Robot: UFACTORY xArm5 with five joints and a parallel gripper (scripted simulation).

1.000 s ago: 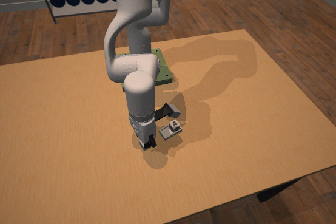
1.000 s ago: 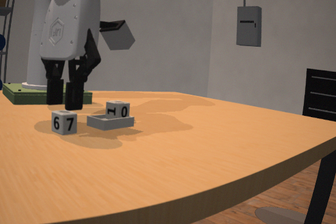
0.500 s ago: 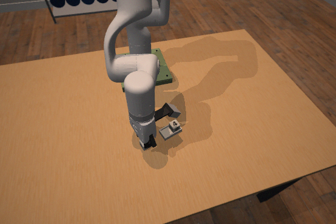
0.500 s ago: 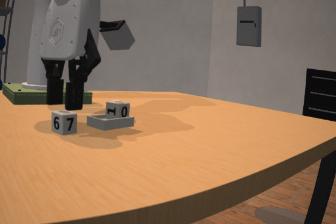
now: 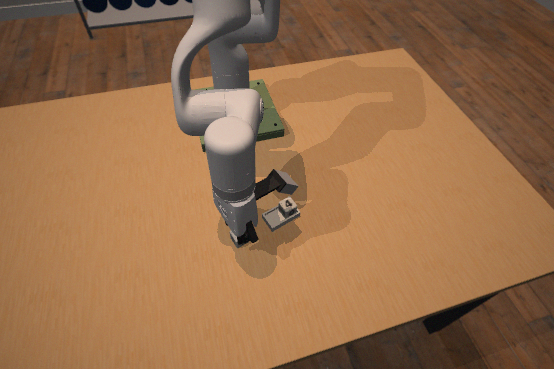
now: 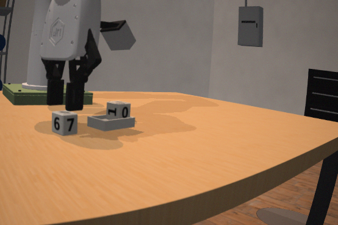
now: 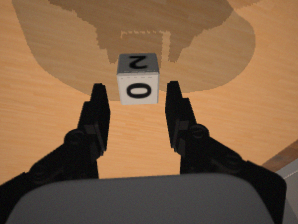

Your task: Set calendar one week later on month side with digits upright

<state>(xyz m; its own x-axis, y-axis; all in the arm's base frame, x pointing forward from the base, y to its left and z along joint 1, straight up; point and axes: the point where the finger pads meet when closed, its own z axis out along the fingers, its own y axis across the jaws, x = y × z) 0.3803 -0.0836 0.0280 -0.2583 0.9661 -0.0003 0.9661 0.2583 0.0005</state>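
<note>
My gripper is now 40 mm above the digit cube. Also, from my hand: tray 30 mm behind, 110 mm to the left, 50 mm below.
</note>
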